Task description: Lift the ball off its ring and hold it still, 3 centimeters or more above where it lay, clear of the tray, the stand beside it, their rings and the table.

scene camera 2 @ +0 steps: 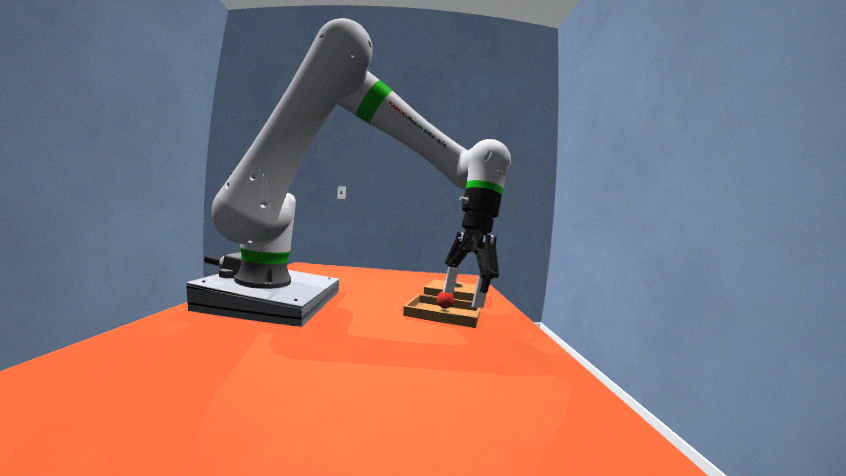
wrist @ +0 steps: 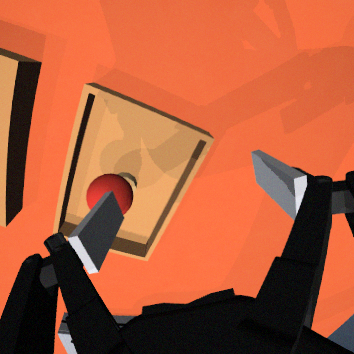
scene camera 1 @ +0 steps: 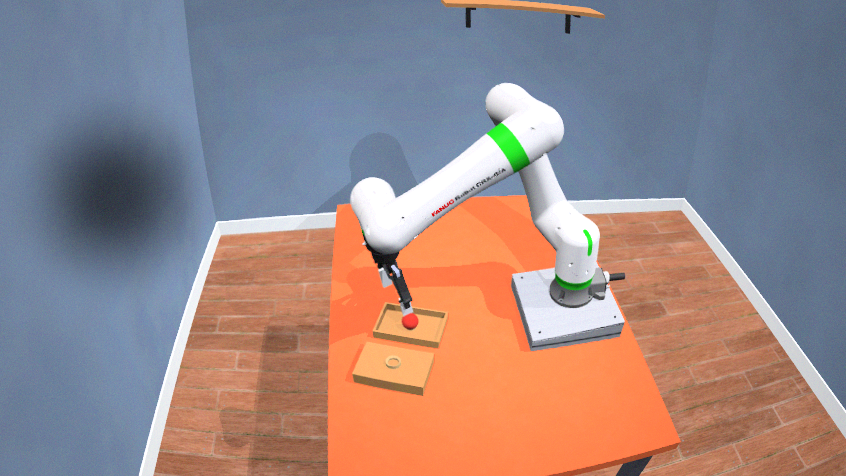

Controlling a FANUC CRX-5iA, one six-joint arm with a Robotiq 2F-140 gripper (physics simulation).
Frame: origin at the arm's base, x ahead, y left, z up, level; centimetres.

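Seen in the pictures: gripper, between the fingertips: (scene camera 2: 461, 299) (wrist: 183, 186) (scene camera 1: 397, 299); arm's base, origin of its link: (scene camera 2: 263, 280) (scene camera 1: 571, 291).
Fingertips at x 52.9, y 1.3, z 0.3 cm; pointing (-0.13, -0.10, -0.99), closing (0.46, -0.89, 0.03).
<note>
Pixels of each thing's middle, then the offset from my fingertips to it. "pt": a spot on its surface instead. Level surfaces: height alone.
- red ball, middle of its body: (wrist: 109, 195) (scene camera 1: 410, 321) (scene camera 2: 445, 299) dx -3.6, dy +6.9, dz -2.4 cm
- empty ring, a spot on its surface: (scene camera 1: 386, 361) pt dx +2.3, dy +23.9, dz -1.3 cm
- orange table, height of its surface: dz -6.2 cm
The red ball (scene camera 1: 409, 320) (scene camera 2: 445, 300) (wrist: 100, 190) sits on its ring (wrist: 132, 179), which is mostly hidden beneath it, in the shallow tan tray (scene camera 1: 408, 342) (scene camera 2: 437, 314) (wrist: 76, 150). The stand (scene camera 1: 414, 364) (scene camera 2: 436, 288) (wrist: 7, 125) is beside the tray and bears an empty ring (scene camera 1: 386, 361). My gripper (scene camera 1: 396, 293) (scene camera 2: 465, 296) (wrist: 183, 186) is open and empty, with its fingers pointing down. One finger overlaps the ball's edge in the wrist view; whether they touch is unclear. The other finger is off to the side, beyond the tray's outline in that view.
The orange table (scene camera 1: 502, 402) (scene camera 2: 354, 414) (wrist: 200, 280) bears the tray and stand. The arm's grey base plate (scene camera 1: 550, 322) (scene camera 2: 248, 304) stands on the same table, apart from the tray. A wooden shelf (scene camera 1: 526, 7) is high on the back wall.
</note>
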